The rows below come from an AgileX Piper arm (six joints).
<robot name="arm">
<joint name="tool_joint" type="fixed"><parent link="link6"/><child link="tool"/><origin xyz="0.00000 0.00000 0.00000" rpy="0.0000 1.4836 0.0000"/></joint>
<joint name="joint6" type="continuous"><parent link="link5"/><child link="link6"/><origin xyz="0.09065 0.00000 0.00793"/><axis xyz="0.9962 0 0.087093"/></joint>
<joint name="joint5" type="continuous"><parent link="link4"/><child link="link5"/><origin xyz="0.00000 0.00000 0.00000"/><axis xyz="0 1 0"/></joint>
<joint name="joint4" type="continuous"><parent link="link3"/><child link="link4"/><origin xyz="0.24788 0.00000 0.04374"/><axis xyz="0.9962 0 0.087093"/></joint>
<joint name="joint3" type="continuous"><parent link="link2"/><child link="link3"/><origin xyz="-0.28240 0.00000 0.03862"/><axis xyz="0 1 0"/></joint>
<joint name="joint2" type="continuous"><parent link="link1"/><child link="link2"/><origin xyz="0.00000 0.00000 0.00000"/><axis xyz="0 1 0"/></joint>
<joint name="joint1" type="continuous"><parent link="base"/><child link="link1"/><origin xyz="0.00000 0.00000 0.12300"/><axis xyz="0 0 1"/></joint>
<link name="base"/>
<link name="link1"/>
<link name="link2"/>
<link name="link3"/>
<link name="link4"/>
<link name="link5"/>
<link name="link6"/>
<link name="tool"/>
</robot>
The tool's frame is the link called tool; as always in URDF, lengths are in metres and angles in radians. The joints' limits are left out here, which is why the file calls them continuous.
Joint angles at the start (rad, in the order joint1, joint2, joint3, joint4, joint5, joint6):
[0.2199 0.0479 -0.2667 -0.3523 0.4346 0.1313]
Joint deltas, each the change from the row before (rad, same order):
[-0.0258 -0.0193 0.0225 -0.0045 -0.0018 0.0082]
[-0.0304 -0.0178 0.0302 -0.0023 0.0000 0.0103]
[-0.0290 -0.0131 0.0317 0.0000 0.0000 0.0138]
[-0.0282 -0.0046 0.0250 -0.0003 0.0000 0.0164]
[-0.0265 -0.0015 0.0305 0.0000 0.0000 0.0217]
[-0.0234 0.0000 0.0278 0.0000 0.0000 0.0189]
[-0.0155 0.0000 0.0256 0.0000 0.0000 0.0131]
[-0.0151 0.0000 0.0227 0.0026 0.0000 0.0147]
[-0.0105 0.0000 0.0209 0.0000 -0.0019 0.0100]
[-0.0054 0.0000 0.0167 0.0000 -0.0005 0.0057]
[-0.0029 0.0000 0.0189 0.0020 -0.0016 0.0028]
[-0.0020 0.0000 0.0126 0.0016 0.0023 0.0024]
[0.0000 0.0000 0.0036 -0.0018 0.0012 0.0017]
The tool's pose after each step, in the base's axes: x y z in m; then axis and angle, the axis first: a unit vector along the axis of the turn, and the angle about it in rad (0 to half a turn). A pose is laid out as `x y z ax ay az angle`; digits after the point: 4 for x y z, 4 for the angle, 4 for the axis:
0.0429 -0.0051 0.2559 -0.1237 0.9898 -0.0700 1.6809
0.0430 -0.0065 0.2470 -0.1049 0.9912 -0.0803 1.6946
0.0437 -0.0076 0.2372 -0.0848 0.9926 -0.0867 1.7144
0.0448 -0.0087 0.2293 -0.0640 0.9937 -0.0916 1.7358
0.0464 -0.0097 0.2194 -0.0419 0.9948 -0.0931 1.7651
0.0477 -0.0107 0.2102 -0.0225 0.9953 -0.0943 1.7931
0.0487 -0.0114 0.2018 -0.0098 0.9955 -0.0947 1.8188
0.0494 -0.0120 0.1942 0.0045 0.9957 -0.0930 1.8415
0.0500 -0.0125 0.1874 0.0132 0.9956 -0.0926 1.8605
0.0504 -0.0128 0.1819 0.0177 0.9956 -0.0921 1.8766
0.0508 -0.0128 0.1757 0.0199 0.9957 -0.0905 1.8939
0.0508 -0.0129 0.1713 0.0222 0.9957 -0.0895 1.9087
0.0508 -0.0130 0.1700 0.0225 0.9957 -0.0899 1.9133

